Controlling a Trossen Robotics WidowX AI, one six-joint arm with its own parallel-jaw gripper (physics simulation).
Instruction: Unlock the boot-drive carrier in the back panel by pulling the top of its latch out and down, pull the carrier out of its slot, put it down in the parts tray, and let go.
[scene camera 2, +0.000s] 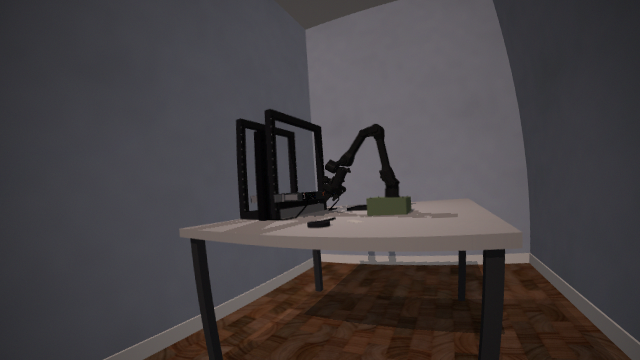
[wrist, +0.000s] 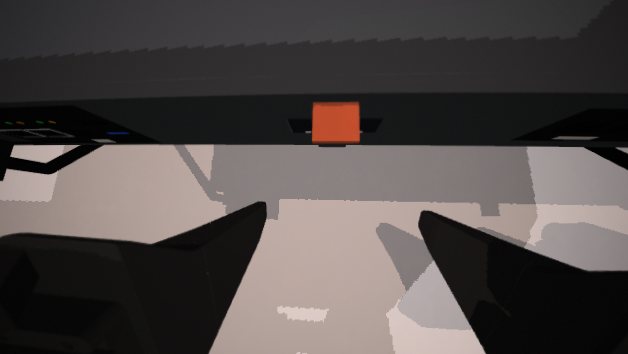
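Where they show: gripper, fingertip midpoint: (scene camera 2: 329, 201) (wrist: 342, 213); arm's base at its link origin: (scene camera 2: 392, 197).
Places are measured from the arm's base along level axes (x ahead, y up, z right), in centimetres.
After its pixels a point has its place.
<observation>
The orange latch (wrist: 336, 122) @(x 40.8, y 5.2, z -2.4 cm) shows as a square at the middle of the dark back panel (wrist: 225, 120) @(x 41.1, y 4.1, z -6.6 cm) in the wrist view, with a dark recess showing on both sides of it. Its tilt is hard to tell. The carrier's body is hidden in the slot behind it. My gripper (wrist: 342, 213) @(x 38.2, y -0.5, z -1.6 cm) is open and empty; its fingertips are apart and appear below the latch in the wrist view, not touching it. In the scene view the gripper is close in front of the rack unit's panel, small and dark. The green parts tray (scene camera 2: 388, 206) @(x -2.2, y -3.6, z -13.6 cm) stands on the table near the arm's base.
A tall black open rack frame (scene camera 2: 270, 165) @(x 53.8, y 21.1, z -32.3 cm) stands at the table's left side and holds the unit. Cables (wrist: 50, 167) @(x 39.0, y -0.5, z -21.3 cm) hang below the panel at the left of the wrist view. A flat dark object (scene camera 2: 319, 224) @(x 12.2, y -6.5, z -50.0 cm) lies near the front edge of the table (scene camera 2: 400, 227) @(x -18.1, y -7.7, z -47.5 cm).
</observation>
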